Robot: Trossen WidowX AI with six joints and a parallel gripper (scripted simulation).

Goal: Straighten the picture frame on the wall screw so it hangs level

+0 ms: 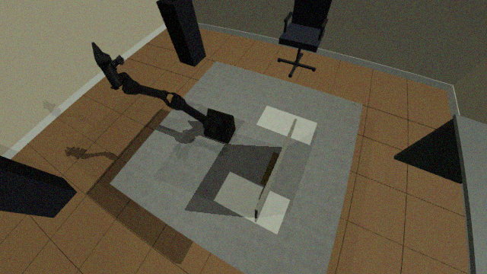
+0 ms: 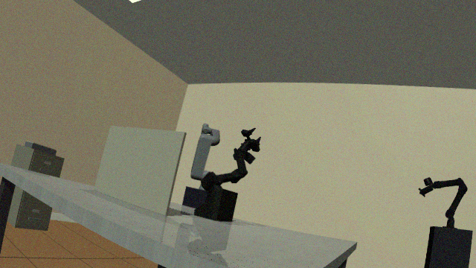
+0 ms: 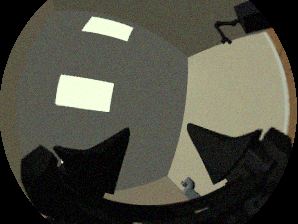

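My gripper tip is now 96 cm short of the picture frame and 44 cm above it. From my gripper tip the other things lie so: thin upright wall panel (97 cm ahead, 45 cm below, 1 cm to the left).
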